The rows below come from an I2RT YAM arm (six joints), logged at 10 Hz.
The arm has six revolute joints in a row. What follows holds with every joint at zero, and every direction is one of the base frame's. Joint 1 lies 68.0 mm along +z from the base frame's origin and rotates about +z. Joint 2 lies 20.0 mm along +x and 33.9 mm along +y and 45.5 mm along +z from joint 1 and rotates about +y. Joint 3 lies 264.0 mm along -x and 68.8 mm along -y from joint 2 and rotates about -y. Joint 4 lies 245.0 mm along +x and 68.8 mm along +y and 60.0 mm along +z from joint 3 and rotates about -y. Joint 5 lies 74.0 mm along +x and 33.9 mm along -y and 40.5 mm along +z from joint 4 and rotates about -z. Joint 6 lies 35.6 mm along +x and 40.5 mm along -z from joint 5 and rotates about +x. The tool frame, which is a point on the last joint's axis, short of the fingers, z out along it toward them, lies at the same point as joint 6; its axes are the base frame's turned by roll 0.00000, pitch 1.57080 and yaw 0.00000 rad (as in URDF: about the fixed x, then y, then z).
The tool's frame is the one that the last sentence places.
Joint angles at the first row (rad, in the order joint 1, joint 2, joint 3, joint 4, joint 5, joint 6):
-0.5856, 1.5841, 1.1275, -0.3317, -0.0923, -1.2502
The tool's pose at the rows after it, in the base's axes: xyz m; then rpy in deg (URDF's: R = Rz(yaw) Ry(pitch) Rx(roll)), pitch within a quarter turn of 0, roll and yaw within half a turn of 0:
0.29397 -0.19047 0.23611 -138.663 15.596 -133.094
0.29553 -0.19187 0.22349 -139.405 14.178 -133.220
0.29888 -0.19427 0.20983 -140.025 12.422 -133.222
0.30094 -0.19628 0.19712 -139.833 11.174 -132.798
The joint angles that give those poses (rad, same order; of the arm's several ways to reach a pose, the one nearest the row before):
-0.5839, 1.6103, 1.1229, -0.3252, -0.0885, -1.2640
-0.5832, 1.6349, 1.1026, -0.2980, -0.0725, -1.2795
-0.5816, 1.6701, 1.0893, -0.2663, -0.0519, -1.2992
-0.5819, 1.6984, 1.0677, -0.2178, -0.0401, -1.3191

